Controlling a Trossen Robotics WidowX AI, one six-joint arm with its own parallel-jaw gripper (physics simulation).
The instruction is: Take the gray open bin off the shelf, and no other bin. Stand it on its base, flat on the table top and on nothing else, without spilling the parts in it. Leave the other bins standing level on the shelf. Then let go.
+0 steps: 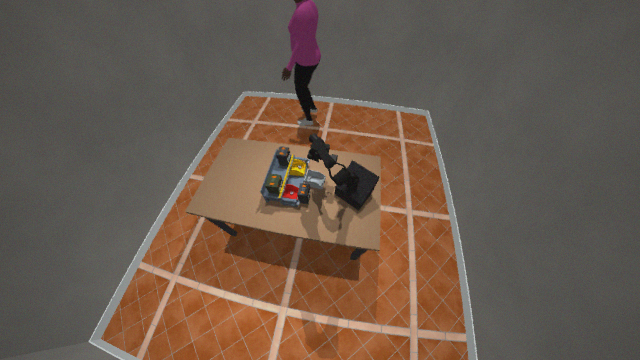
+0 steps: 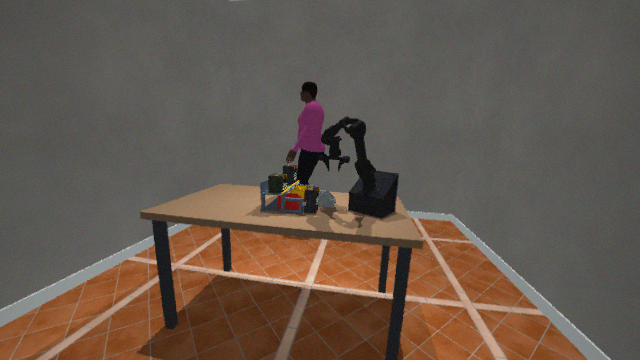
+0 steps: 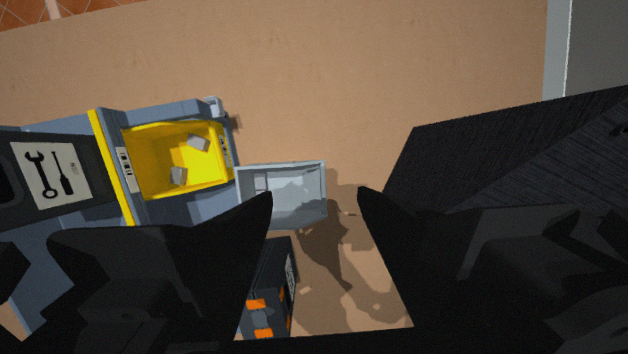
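Where they show: gripper, fingertip midpoint: (image 1: 322, 162) (image 2: 333, 171) (image 3: 315, 195); arm's base, origin of the base link: (image 1: 353, 180) (image 2: 370, 182).
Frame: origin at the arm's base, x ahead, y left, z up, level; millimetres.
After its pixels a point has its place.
Observation:
The gray open bin (image 1: 315, 180) {z -161, x 280, y -2 mm} (image 2: 327, 199) {z -117, x 237, y 56 mm} (image 3: 300, 192) {z -161, x 255, y 20 mm} is at the front of the blue-gray shelf (image 1: 276, 171) {z -62, x 550, y 85 mm} (image 3: 160, 111) {z -79, x 441, y -104 mm}, its rear edge close against the shelf front. It looks low, at table level; whether its base lies fully flat cannot be told. A small gray part (image 3: 260, 183) {z -146, x 328, y 2 mm} shows in it. A yellow bin (image 1: 299, 167) (image 2: 299, 191) {z -101, x 443, y 12 mm} (image 3: 210, 167) {z -155, x 424, y -21 mm} with gray parts and a red bin (image 1: 291, 192) (image 2: 292, 203) sit in the shelf. My gripper (image 2: 333, 169) {z 40, x 235, y -35 mm} (image 3: 315, 195) {z 40, x 235, y -35 mm} is open and empty, above the gray bin and apart from it.
A dark case with orange latches (image 1: 304, 193) {z -33, x 276, y 191 mm} (image 2: 311, 199) {z -86, x 279, y 206 mm} (image 3: 270, 295) {z -34, x 282, y 125 mm} stands right beside the gray bin. Two more cases (image 1: 283, 156) {z 51, x 505, y 17 mm} (image 1: 273, 183) {z 34, x 471, y 228 mm} are on the shelf top, behind a yellow bar. The black robot base (image 1: 357, 185) {z -5, x -32, y 26 mm} (image 2: 374, 195) {z -50, x -43, y 93 mm} is at the right. A person (image 1: 305, 35) (image 2: 311, 125) is beyond the table.

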